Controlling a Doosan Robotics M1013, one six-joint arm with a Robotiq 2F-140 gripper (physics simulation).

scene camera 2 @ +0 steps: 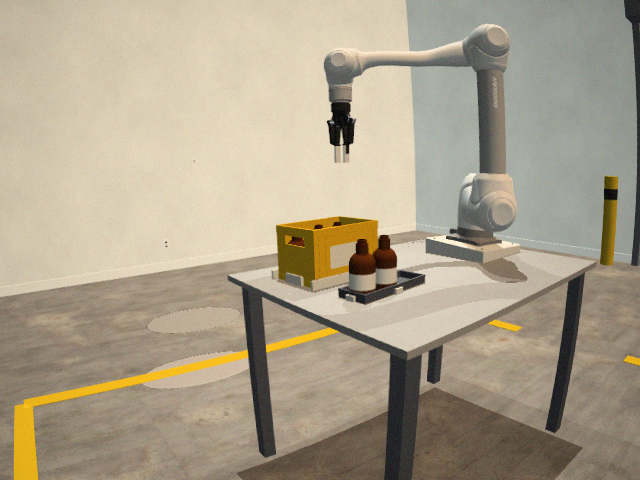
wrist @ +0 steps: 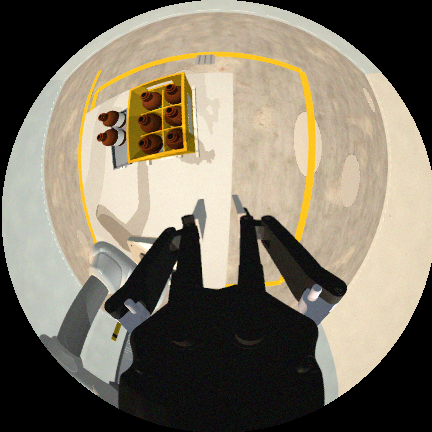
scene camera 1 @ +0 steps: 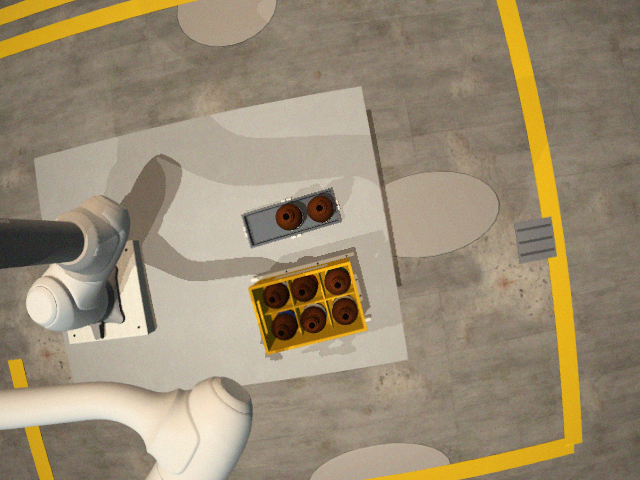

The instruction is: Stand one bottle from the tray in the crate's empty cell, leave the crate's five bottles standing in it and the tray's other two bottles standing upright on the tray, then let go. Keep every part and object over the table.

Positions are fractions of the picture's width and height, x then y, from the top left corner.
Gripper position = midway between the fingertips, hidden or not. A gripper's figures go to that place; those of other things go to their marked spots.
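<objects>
My gripper (scene camera 2: 0.53, 0.34) is 174 cm from the lens. There's a white-labelled bottle (scene camera 2: 0.60, 0.54) that's 128 cm from the lens, and another white-labelled bottle (scene camera 2: 0.57, 0.56) that's 121 cm from the lens.
</objects>
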